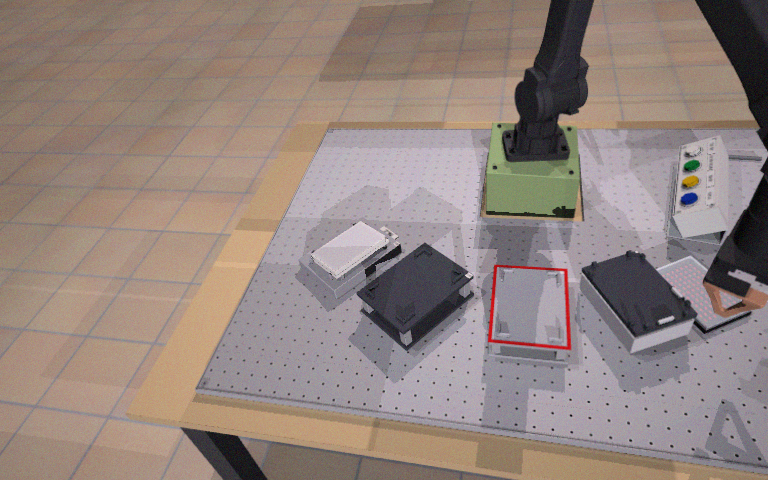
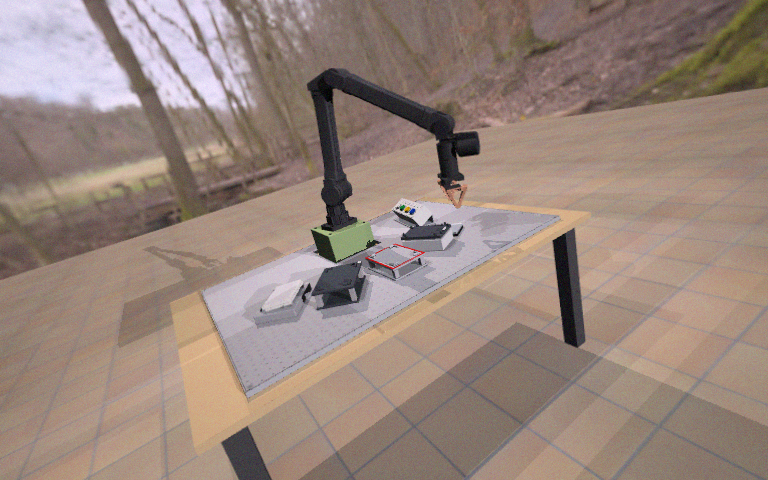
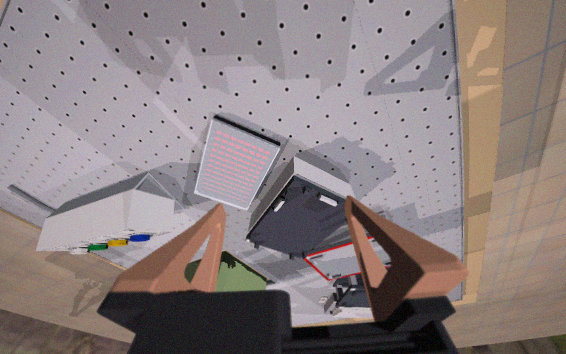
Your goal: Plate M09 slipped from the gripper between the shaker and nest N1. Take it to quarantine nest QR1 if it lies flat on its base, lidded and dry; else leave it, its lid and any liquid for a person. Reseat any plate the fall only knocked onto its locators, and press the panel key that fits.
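Pixels of known places: gripper, fingertip midpoint: [image 1: 733, 290] [image 2: 454, 203] [image 3: 284, 205]; arm's base at its link origin: [image 1: 534, 147] [image 2: 339, 225].
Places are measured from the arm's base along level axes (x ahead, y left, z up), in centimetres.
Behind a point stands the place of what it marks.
Observation:
My gripper [image 1: 739, 307] {x 41.0, y 19.7, z 2.3 cm} [image 2: 456, 202] {x 41.0, y 19.7, z 2.3 cm} [image 3: 284, 205] {x 41.0, y 19.7, z 2.3 cm} is open and empty, high above the table's right part. A flat plate with rows of pink wells [image 1: 687, 280] {x 30.3, y 20.1, z -7.7 cm} [image 3: 237, 162] {x 34.2, y 21.7, z -7.7 cm} has a dark strip along one edge; its seating and wetness cannot be told. It lies beside a white box with a dark clipped top [image 1: 637, 294] {x 35.8, y 10.0, z -3.9 cm} [image 2: 425, 230] {x 34.4, y 10.4, z -3.9 cm} [image 3: 300, 220] {x 36.0, y 11.1, z -3.9 cm}. A red-edged grey nest [image 1: 529, 305] {x 35.7, y -6.2, z -5.4 cm} [image 2: 395, 257] {x 37.0, y -7.1, z -5.4 cm} bears no plate. A dark four-post stand [image 1: 416, 285] {x 31.1, y -24.3, z -4.1 cm} [image 2: 338, 283] {x 35.0, y -27.4, z -4.1 cm} has a bare top. A white plate [image 1: 350, 247] {x 19.9, y -36.9, z -5.1 cm} [image 2: 283, 296] {x 22.4, y -38.5, z -5.0 cm} rests on a grey base. The key panel [image 1: 702, 212] {x 19.6, y 24.9, z -2.6 cm} [image 2: 412, 211] {x 16.0, y 23.9, z -2.7 cm} [image 3: 110, 215] {x 17.2, y 29.2, z -3.0 cm} has white, green, yellow and blue keys.
The green arm base [image 1: 532, 192] {x 8.7, y -1.5, z -4.3 cm} [image 2: 344, 242] {x 8.0, y -5.1, z -4.2 cm} [image 3: 240, 275] {x 9.0, y 0.3, z -7.4 cm} stands at the table's back. A thin grey bar [image 1: 744, 156] {x -2.6, y 42.5, z -8.7 cm} [image 3: 31, 197] {x -2.4, y 42.1, z -9.1 cm} lies beside the panel. The wooden table rim [image 1: 294, 427] {x 52.7, y -43.8, z -10.7 cm} [image 2: 195, 390] {x 31.4, y -67.6, z -10.7 cm} surrounds the perforated board. Labels are too small to read.

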